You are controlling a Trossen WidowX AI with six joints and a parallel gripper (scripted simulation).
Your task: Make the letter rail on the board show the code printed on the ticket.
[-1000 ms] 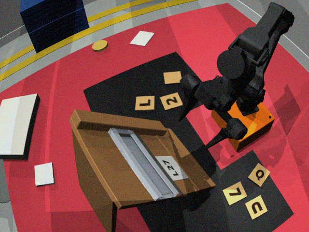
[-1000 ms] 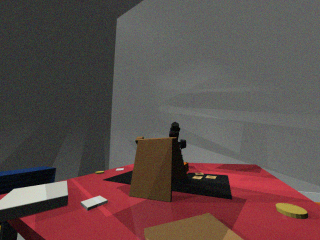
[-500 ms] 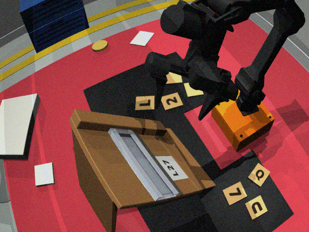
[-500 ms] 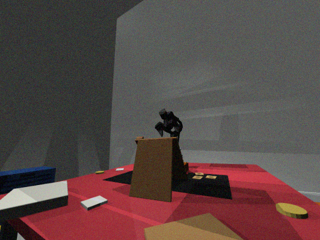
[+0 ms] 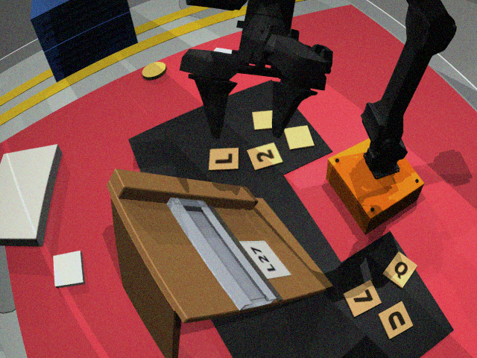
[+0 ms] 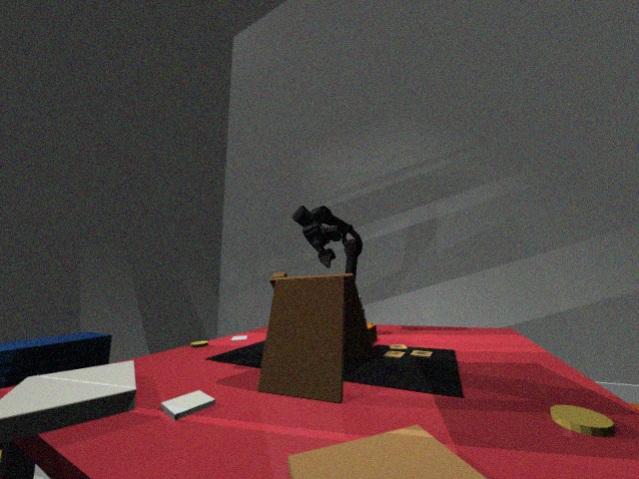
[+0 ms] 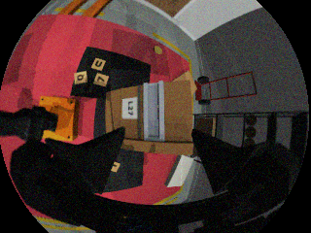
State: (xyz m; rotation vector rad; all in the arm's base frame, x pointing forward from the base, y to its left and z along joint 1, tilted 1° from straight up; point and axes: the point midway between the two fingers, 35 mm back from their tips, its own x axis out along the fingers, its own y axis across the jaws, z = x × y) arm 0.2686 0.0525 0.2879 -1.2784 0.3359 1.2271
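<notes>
My gripper tip is now 150 mm past the 7 tile, 160 mm to the right of it and 320 mm above it. Also, from my gripper tip: white ticket (10 mm ahead, 60 mm to the left, 220 mm below); then small white block (400 mm ahead, 70 mm to the right, 320 mm below); then black mat (80 mm behind, 40 mm to the right, 320 mm below).
</notes>
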